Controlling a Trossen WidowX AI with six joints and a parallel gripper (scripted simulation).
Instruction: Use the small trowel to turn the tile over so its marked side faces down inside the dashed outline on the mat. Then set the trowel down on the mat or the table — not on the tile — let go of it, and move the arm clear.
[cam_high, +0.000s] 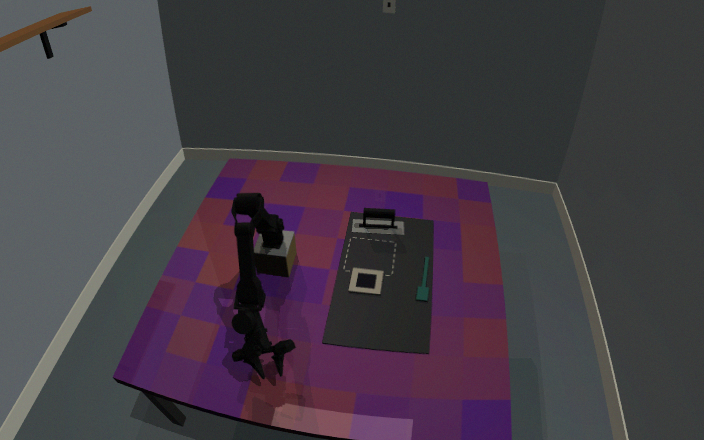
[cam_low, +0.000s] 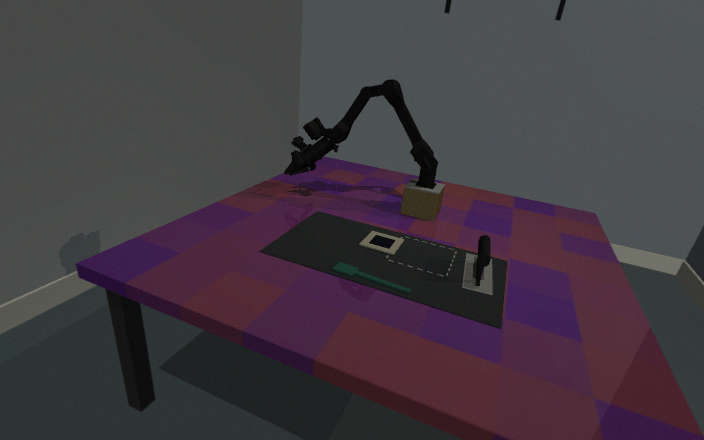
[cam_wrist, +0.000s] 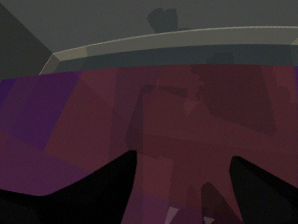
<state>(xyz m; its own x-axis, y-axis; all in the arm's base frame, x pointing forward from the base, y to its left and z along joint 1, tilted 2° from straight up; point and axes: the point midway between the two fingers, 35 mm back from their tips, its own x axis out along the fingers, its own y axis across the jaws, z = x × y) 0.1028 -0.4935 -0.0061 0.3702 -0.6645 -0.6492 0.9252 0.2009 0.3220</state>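
Now: gripper tip 490 mm to the right of the teal trowel, 420 mm short of it and 70 mm above it. From my gripper tip the other things lie so: tan tile: 470 mm to the left, 220 mm ahead, 60 mm below; then dark mat: 510 mm to the left, 280 mm ahead, 90 mm below.
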